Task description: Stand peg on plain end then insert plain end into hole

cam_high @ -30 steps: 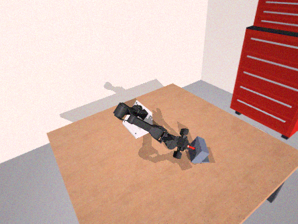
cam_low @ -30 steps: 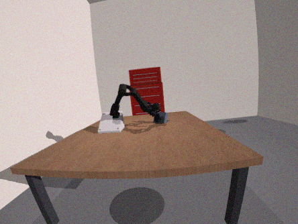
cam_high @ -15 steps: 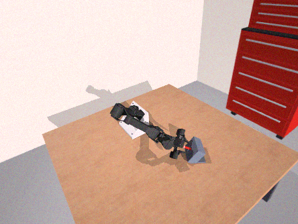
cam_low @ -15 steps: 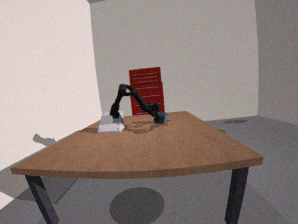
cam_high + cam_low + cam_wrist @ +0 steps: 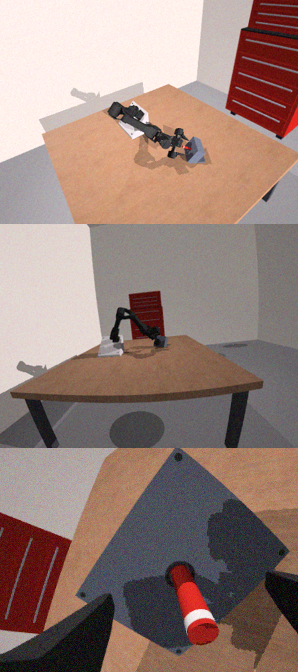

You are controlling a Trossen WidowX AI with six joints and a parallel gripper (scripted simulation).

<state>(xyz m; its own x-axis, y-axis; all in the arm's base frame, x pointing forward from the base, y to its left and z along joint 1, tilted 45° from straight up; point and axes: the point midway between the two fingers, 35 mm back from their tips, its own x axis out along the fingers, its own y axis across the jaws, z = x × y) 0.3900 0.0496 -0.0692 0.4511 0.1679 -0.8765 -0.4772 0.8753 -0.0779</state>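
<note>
Now: gripper tip 10 mm past the peg. Also, from my gripper tip: grey sloped panel: 40 mm to the left, 30 mm below, 20 mm ahead.
</note>
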